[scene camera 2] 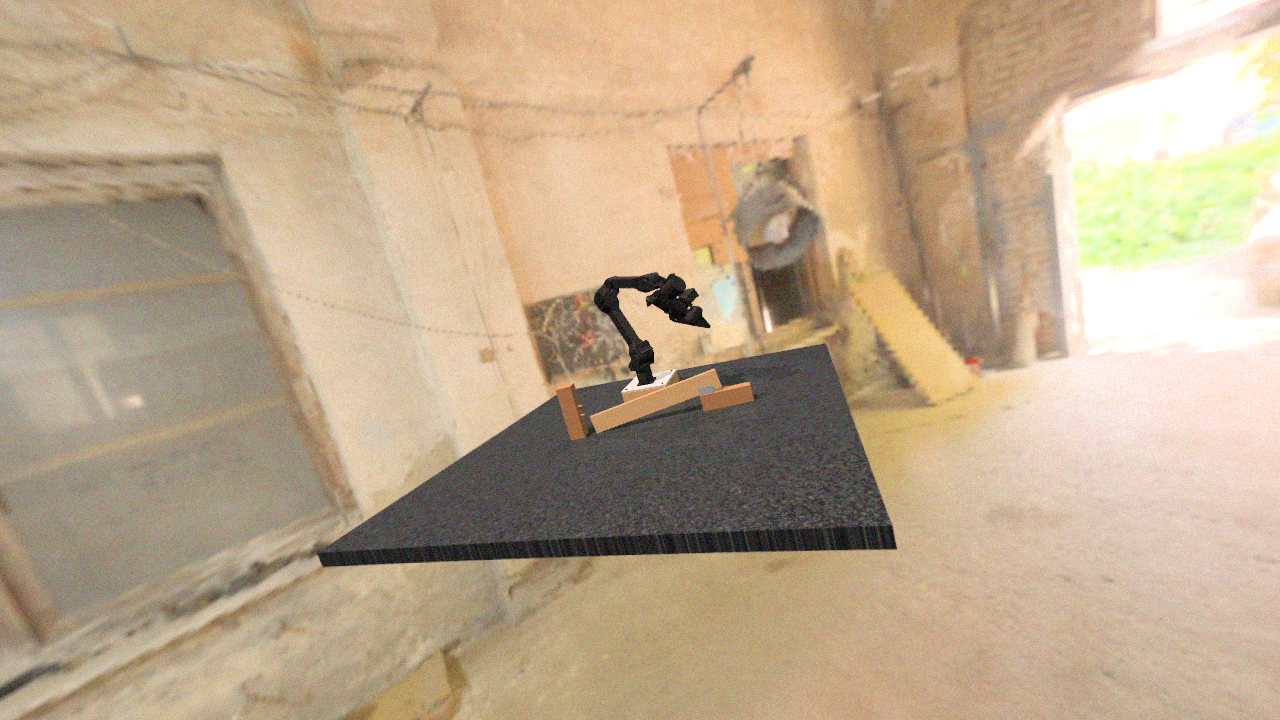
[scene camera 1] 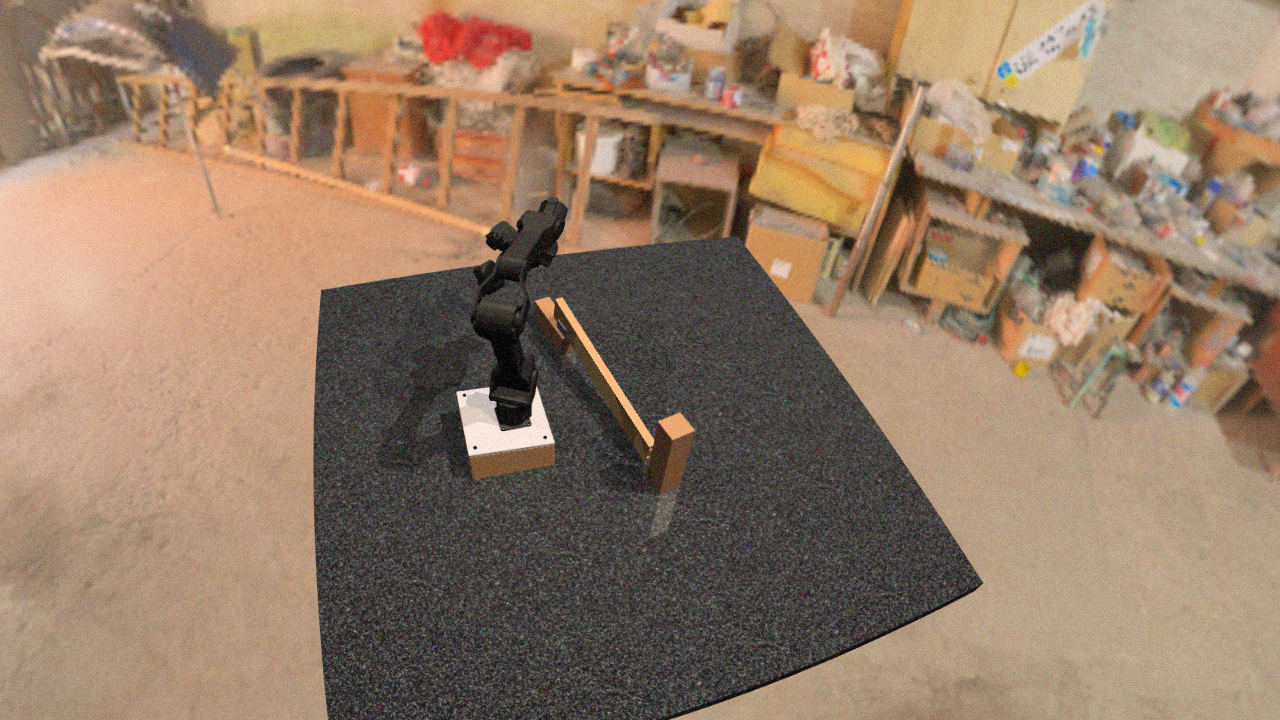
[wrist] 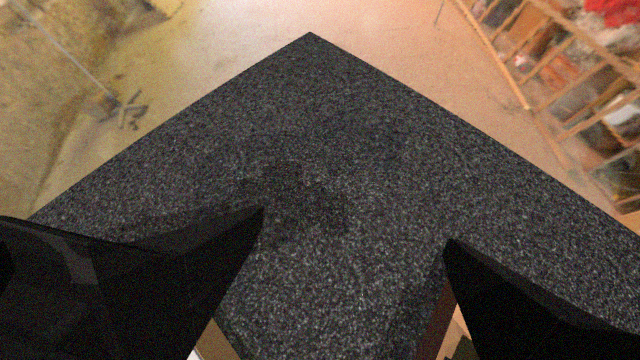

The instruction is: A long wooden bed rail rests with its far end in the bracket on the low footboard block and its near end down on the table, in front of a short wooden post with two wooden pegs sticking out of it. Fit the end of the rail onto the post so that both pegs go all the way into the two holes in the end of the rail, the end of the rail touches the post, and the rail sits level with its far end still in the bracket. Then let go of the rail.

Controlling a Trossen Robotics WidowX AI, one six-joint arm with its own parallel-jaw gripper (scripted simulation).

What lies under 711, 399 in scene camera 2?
A footboard block.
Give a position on a long wooden rail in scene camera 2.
686, 389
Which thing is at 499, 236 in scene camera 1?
My gripper.
